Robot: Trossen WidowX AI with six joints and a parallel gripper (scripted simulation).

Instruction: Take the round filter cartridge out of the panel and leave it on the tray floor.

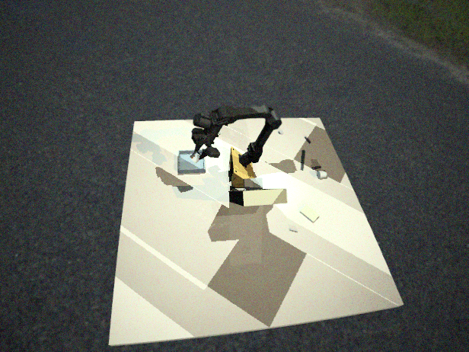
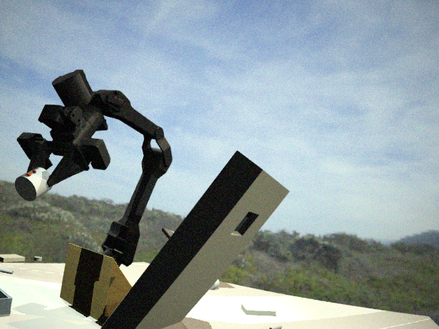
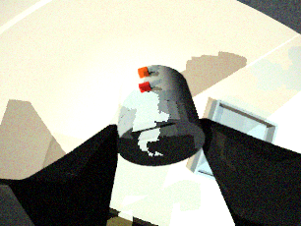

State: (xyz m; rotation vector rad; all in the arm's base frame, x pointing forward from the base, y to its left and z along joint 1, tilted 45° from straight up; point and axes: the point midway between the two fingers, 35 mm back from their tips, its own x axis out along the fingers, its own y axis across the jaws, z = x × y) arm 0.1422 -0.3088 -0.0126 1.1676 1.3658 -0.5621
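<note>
Right now the blue-grey tray is 18 cm behind my gripper tip, 5 cm to the right of it and 25 cm below it. The rest, counted from my gripper tip: round filter cartridge (right at my gripper tip).
</note>
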